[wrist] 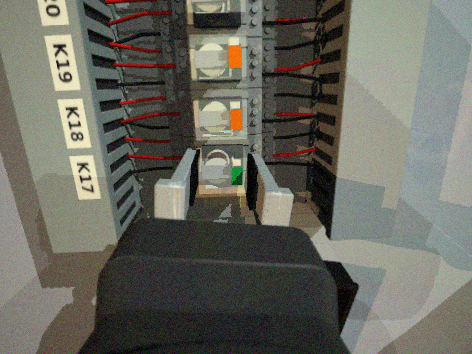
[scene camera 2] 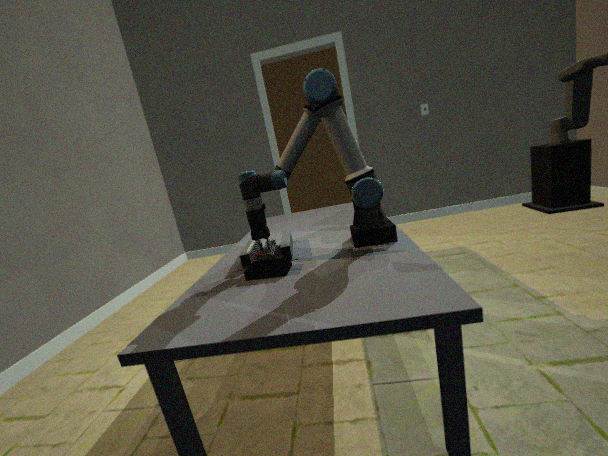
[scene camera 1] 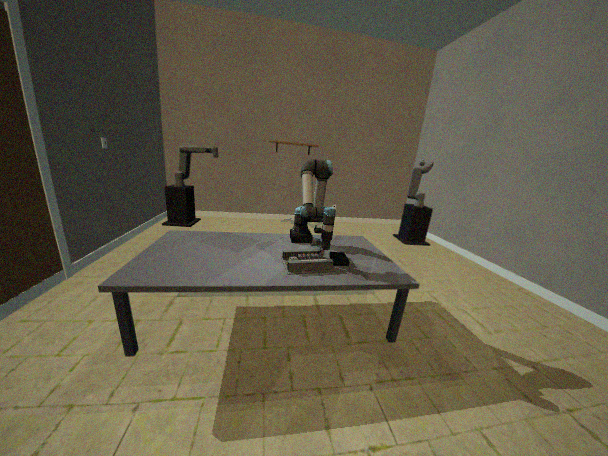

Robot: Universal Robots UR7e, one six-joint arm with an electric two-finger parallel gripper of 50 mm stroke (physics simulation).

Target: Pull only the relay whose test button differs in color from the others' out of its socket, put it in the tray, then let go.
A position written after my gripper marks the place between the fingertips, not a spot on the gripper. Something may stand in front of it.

In view: my gripper [wrist: 222, 168], a relay [wrist: 216, 118], a relay [wrist: 222, 168] and a relay [wrist: 214, 57].
